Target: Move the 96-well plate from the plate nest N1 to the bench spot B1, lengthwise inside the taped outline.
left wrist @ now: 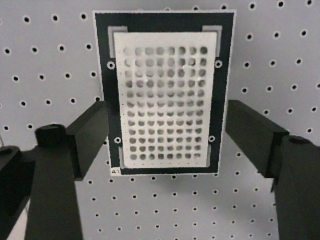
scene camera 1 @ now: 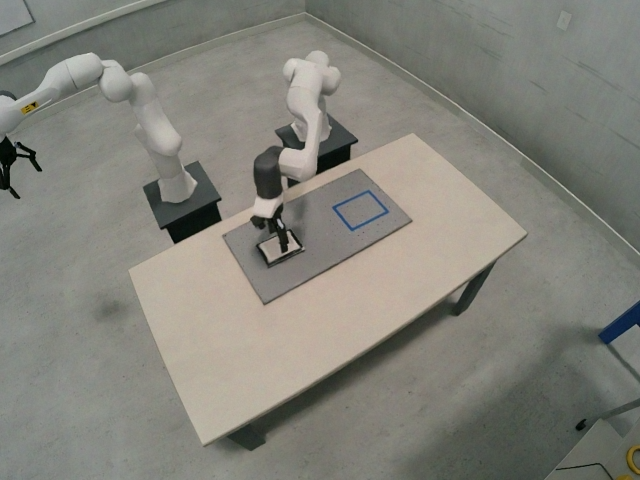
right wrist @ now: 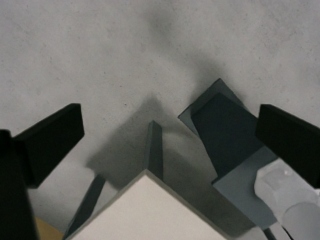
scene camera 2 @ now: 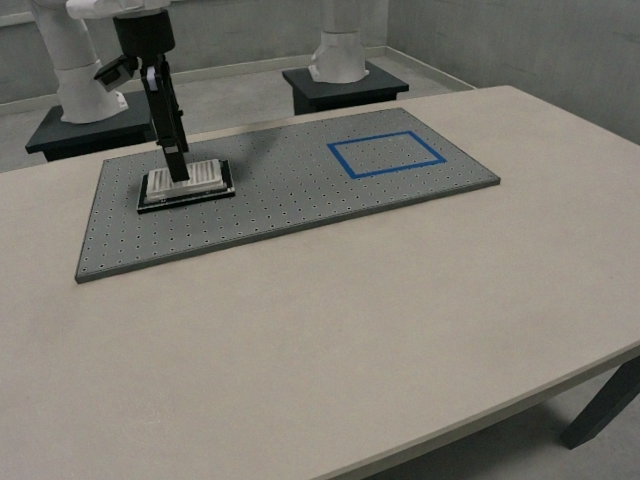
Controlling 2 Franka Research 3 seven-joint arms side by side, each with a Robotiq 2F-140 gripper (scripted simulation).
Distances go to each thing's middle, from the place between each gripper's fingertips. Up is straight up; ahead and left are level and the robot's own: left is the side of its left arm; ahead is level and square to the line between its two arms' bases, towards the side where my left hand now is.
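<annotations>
Black plate nest [scene camera 2: 225, 171]: 390 mm below my right hand, 530 mm ahead, 810 mm to the left. White 96-well plate [scene camera 2: 205, 175]: 380 mm below my right hand, 530 mm ahead, 810 mm to the left.
Black plate nest: 6 cm below my left hand. My left gripper [scene camera 2: 181, 165]: 5 cm above the white 96-well plate.
</annotations>
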